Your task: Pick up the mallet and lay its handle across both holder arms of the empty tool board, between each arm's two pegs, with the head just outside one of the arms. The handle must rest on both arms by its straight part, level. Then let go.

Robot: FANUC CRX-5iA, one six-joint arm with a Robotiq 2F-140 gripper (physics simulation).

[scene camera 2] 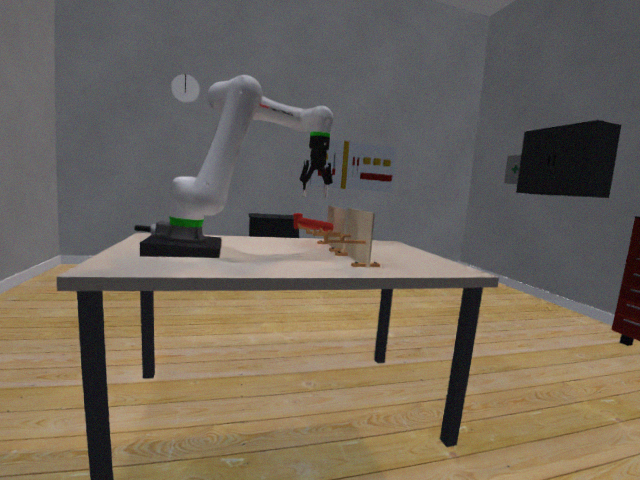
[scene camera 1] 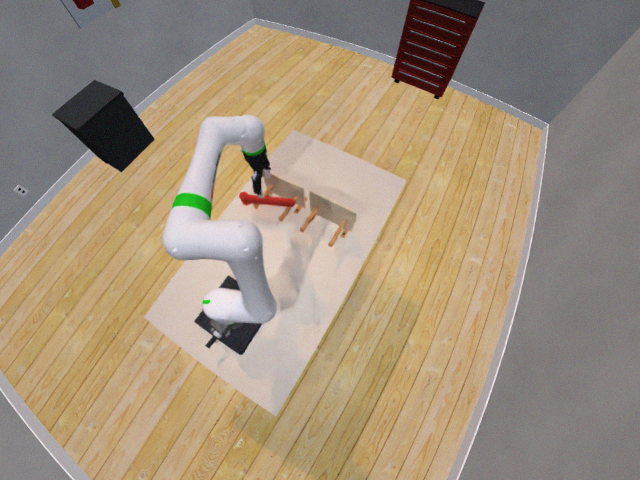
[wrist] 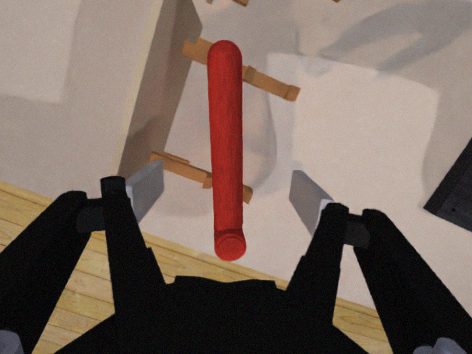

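Seen in the pictures: gripper, fingertip midpoint: [scene camera 2: 315, 197] [scene camera 1: 265, 187] [wrist: 227, 180]; arm's base, origin of the base link: [scene camera 2: 185, 239].
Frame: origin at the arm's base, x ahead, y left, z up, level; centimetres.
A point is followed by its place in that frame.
The red mallet [scene camera 1: 268, 200] @(x 54.4, y 20.3, z 8.5 cm) [scene camera 2: 314, 223] @(x 55.0, y 17.1, z 7.4 cm) [wrist: 226, 135] @(x 56.3, y 18.7, z 8.8 cm) lies across the two holder arms of the farther tool board [scene camera 1: 285, 187] @(x 65.8, y 18.0, z 8.5 cm) [wrist: 160, 95] @(x 65.7, y 18.1, z 8.0 cm). Its head [scene camera 1: 244, 198] @(x 47.8, y 30.8, z 10.1 cm) [scene camera 2: 297, 221] @(x 48.3, y 29.2, z 6.7 cm) [wrist: 230, 246] @(x 49.0, y 32.0, z 10.4 cm) is outside the near arm [wrist: 172, 165] @(x 61.3, y 27.0, z 4.4 cm). In the wrist view, the handle crosses that arm between its pegs; at the far arm [scene camera 1: 283, 213] @(x 54.3, y 10.9, z 4.5 cm) [wrist: 270, 84] @(x 53.9, y 10.3, z 4.4 cm) it appears on the board side of the inner peg, its end near that arm. I cannot tell whether it is level or its exact contact there. My gripper [scene camera 1: 262, 183] @(x 55.0, y 20.5, z 19.5 cm) [scene camera 2: 315, 192] @(x 55.0, y 20.5, z 19.5 cm) [wrist: 227, 180] @(x 55.0, y 20.5, z 19.5 cm) is open and empty above the mallet.
A second tool board [scene camera 1: 333, 209] @(x 68.3, y -10.6, z 10.0 cm) [scene camera 2: 361, 237] @(x 68.6, y -13.9, z 6.1 cm) with two wooden arms [scene camera 1: 309, 220] @(x 57.9, y -3.2, z 6.4 cm) [scene camera 1: 337, 233] @(x 59.7, y -18.8, z 6.9 cm) stands beside the first on the pale table [scene camera 1: 310, 155] @(x 99.9, y 26.7, z -4.1 cm) [scene camera 2: 258, 283] @(x 29.2, y -39.2, z -5.9 cm). The robot's black base [scene camera 1: 240, 338] @(x -6.8, y -10.2, z 0.5 cm) [scene camera 2: 180, 246] @(x 1.1, y -13.6, z -0.2 cm) is on the same table.
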